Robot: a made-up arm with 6 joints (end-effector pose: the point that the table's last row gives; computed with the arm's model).
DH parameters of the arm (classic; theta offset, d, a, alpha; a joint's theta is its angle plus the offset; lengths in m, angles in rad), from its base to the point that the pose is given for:
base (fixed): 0.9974 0 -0.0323 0
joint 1: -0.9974 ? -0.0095 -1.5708
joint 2: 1.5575 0 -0.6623 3.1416
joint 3: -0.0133 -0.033 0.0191 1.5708
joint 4: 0 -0.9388 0.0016 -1.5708
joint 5: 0 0.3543 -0.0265 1.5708
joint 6: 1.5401 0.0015 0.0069 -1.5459
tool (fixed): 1.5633 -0.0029 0 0
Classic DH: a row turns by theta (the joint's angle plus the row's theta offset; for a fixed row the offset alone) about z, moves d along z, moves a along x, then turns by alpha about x.
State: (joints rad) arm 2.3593 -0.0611 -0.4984 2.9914 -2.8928 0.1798
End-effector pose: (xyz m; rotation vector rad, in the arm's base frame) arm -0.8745 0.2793 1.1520 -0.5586 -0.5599 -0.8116
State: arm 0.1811 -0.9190 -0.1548 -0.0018 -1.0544 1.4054
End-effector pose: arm 0.1977 -0.3187 1.8987 -1.3808 0.0924 0.3625
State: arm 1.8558 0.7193 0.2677 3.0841 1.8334 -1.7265
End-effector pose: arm -0.7361 1.0666 0.9490 1.8657 -0.5794 -1.7058
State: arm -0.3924 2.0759 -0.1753 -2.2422 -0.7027 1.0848
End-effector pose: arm -0.1788 0.2983 -0.0208 1.7393 1.5224 -1.0637
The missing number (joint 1, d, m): 0.838
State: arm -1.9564 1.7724 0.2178 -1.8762 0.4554 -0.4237
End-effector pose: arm -0.0104 -0.3425 -0.2201 -1.0478 0.8995 1.8757
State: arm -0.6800 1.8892 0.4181 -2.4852 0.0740 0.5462
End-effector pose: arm 0.5285 -0.0778 -0.3176 1.8882 0.4219 -1.9623
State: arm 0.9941 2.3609 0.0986 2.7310 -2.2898 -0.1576
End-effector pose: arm -0.3391 0.1340 -0.4516 2.9053 1.0484 0.0978
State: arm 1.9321 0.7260 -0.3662 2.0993 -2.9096 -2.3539
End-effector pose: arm -0.5881 0.9538 0.6347 0.3567 -1.2864 -0.0934
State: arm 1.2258 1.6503 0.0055 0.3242 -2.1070 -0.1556
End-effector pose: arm 0.5014 0.4928 -0.1682 1.9912 -1.8877 0.7294
